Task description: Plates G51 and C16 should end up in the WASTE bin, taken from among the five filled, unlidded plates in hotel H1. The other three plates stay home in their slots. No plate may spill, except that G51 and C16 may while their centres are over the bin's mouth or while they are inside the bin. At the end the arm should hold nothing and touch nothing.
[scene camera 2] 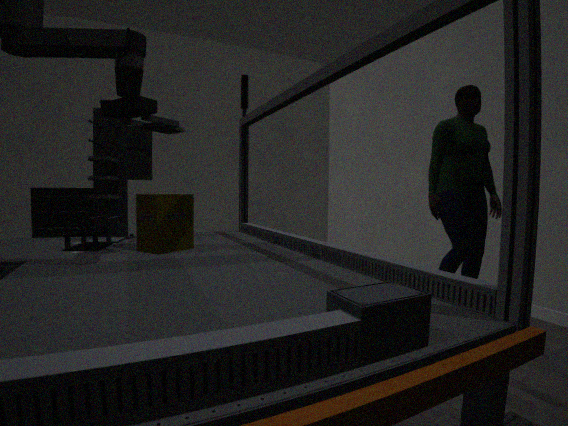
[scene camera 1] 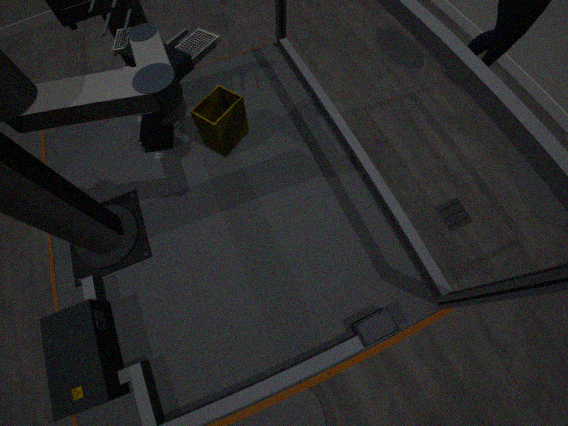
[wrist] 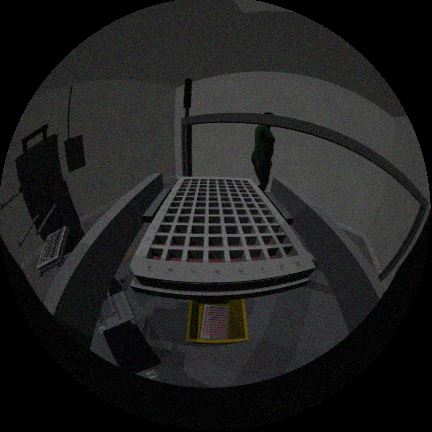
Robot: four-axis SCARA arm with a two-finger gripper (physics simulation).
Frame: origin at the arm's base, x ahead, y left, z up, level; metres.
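Where they show: gripper, fingertip midpoint: (scene camera 2: 168,126) (scene camera 1: 200,37) (wrist: 217,182); arm's base, origin of the base link: (scene camera 1: 108,236).
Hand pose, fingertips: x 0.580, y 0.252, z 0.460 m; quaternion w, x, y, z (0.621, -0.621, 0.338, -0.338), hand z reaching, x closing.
Each offset is from my fingertips to the centre of the thing. "*": to the spot under its first point.
My gripper (scene camera 1: 186,46) (scene camera 2: 151,120) (wrist: 217,182) is shut on a filled, unlidded plate {0.013 m right, 0.021 m back, 0.012 m down} (scene camera 1: 198,42) (scene camera 2: 167,125) (wrist: 218,235), which looks about level, with reddish wells. Its code is not readable. It hangs high above the table; in the wrist view the yellow WASTE bin {0.020 m right, 0.012 m back, 0.348 m down} (scene camera 1: 223,132) (scene camera 2: 165,223) (wrist: 217,341) shows below its near edge. Whether its centre is over the mouth is unclear. Another plate {0.022 m right, 0.009 m back, 0.434 m down} (wrist: 215,321), pale with reddish wells, lies inside the bin. The dark hotel {* 0.352 m left, 0.231 m back, 0.037 m down} (scene camera 2: 105,145) (wrist: 40,182) stands at the back; one plate {0.286 m left, 0.233 m back, 0.104 m down} (scene camera 1: 121,40) (wrist: 53,247) shows by it.
A dark block {0.119 m left, 0.278 m back, 0.413 m down} (scene camera 1: 156,132) (wrist: 131,347) stands beside the bin. A guard frame (scene camera 1: 365,165) (scene camera 2: 244,175) (wrist: 300,125) runs along one side. A person in green (scene camera 2: 460,165) (wrist: 263,145) is beyond it. A grey box {0.919 m right, 0.170 m ahead, 0.410 m down} (scene camera 1: 376,327) (scene camera 2: 380,295) is at the table's front corner.
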